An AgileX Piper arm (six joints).
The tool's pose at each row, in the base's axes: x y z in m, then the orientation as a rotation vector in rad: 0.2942, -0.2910, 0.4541, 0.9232, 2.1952, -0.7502; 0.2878, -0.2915, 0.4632, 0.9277, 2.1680, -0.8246; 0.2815, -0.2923, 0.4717, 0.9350, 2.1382, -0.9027; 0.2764, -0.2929, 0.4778, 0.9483, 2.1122, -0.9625; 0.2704, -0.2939, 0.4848, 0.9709, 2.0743, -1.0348; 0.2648, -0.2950, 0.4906, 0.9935, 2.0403, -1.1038; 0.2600, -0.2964, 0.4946, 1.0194, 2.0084, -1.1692; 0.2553, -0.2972, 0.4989, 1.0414, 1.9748, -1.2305; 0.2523, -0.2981, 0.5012, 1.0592, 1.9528, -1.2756; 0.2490, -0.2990, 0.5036, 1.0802, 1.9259, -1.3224; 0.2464, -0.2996, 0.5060, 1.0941, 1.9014, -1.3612; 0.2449, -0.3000, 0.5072, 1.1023, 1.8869, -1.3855; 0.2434, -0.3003, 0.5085, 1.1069, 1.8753, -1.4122; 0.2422, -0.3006, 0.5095, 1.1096, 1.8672, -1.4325
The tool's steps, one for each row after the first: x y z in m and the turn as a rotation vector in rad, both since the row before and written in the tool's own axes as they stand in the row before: -0.0033, -0.0075, -0.0075, 0.0545, -0.0245, -0.0081; -0.0031, -0.0078, -0.0064, 0.0588, -0.0236, -0.0072; -0.0020, -0.0064, -0.0044, 0.0482, -0.0154, -0.0005; -0.0024, -0.0078, -0.0044, 0.0613, -0.0186, 0.0052; -0.0018, -0.0073, -0.0031, 0.0593, -0.0139, 0.0035; -0.0010, -0.0062, -0.0014, 0.0581, -0.0088, 0.0043; -0.0012, -0.0061, -0.0017, 0.0544, -0.0108, 0.0043; -0.0005, -0.0038, -0.0003, 0.0405, -0.0043, 0.0017; -0.0005, -0.0041, -0.0002, 0.0435, -0.0048, 0.0047; -0.0008, -0.0035, -0.0003, 0.0353, -0.0070, 0.0035; -0.0003, -0.0019, 0.0000, 0.0219, -0.0039, 0.0013; -0.0004, -0.0020, -0.0001, 0.0220, -0.0041, -0.0029; -0.0003, -0.0016, 0.0000, 0.0163, -0.0030, -0.0030
